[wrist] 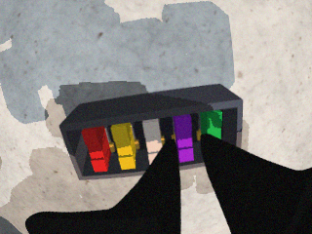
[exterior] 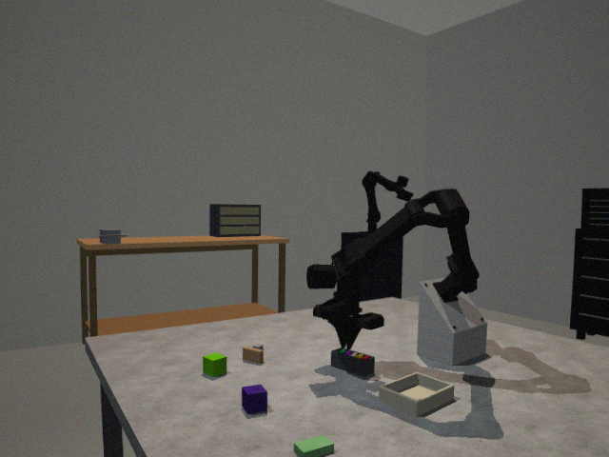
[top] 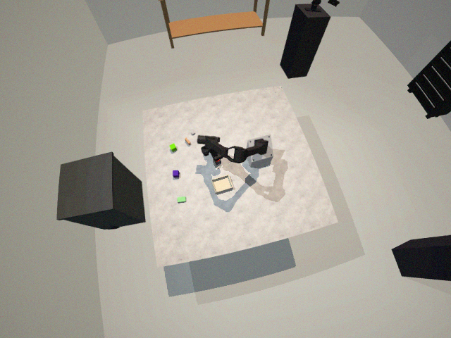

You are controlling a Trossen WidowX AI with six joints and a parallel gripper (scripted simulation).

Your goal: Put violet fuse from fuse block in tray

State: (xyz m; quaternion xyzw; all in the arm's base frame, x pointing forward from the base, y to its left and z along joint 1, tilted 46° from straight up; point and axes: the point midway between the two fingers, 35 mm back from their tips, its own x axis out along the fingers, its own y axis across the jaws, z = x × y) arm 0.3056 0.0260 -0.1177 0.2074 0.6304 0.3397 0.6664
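Right now the violet fuse is 30 mm below my gripper tip. Round my gripper tip: white fuse 10 mm behind, 20 mm to the left, 30 mm below; yellow fuse 10 mm behind, 30 mm to the left, 30 mm below; green fuse 20 mm to the right, 30 mm below.
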